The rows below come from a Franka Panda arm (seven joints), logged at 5 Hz.
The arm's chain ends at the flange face. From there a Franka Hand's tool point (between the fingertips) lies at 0.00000 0.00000 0.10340 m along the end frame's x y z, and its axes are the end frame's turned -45 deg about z.
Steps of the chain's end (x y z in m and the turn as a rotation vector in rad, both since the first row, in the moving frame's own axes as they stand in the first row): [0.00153, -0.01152, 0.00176, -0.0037, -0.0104, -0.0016]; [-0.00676, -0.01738, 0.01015, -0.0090, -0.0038, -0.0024]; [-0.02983, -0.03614, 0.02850, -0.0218, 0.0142, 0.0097]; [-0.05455, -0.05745, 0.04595, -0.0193, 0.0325, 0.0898]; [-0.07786, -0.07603, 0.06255, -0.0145, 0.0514, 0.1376]
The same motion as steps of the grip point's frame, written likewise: [0.00820, -0.00755, 0.00175, 0.0047, -0.0100, -0.0016]; [0.00657, -0.01669, 0.01015, -0.0037, -0.0091, -0.0024]; [0.00389, -0.04402, 0.02847, -0.0255, -0.0054, 0.0097]; [0.00284, -0.07537, 0.04588, -0.0366, 0.0093, 0.0898]; [0.00106, -0.10383, 0.06240, -0.0466, 0.0261, 0.1376]
